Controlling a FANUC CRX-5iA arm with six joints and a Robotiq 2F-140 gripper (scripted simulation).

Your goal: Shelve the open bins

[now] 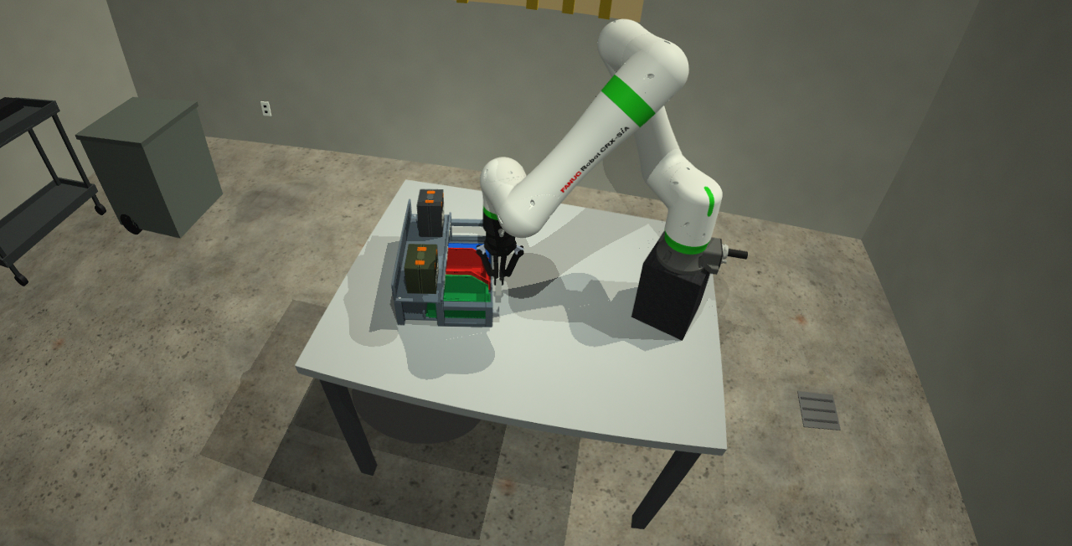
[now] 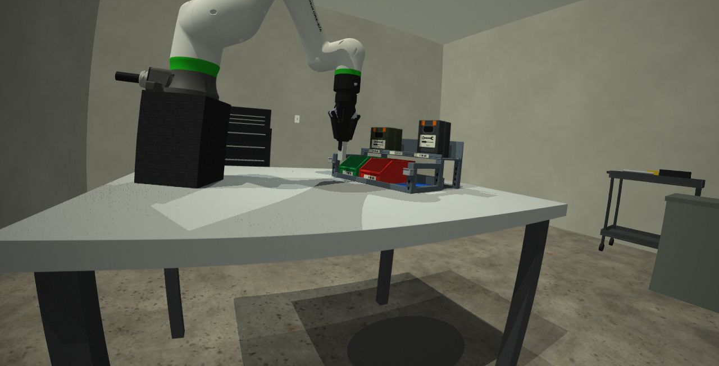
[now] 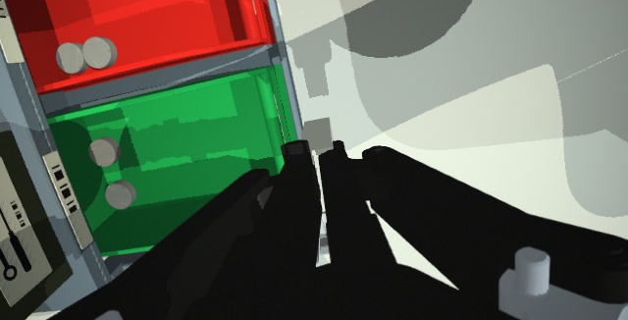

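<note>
Now: the green bin 11 cm ahead of my hand, 3 cm to the left of it and 6 cm below it. Also, from my hand: red bin 14 cm ahead, 8 cm to the right, 6 cm below.
</note>
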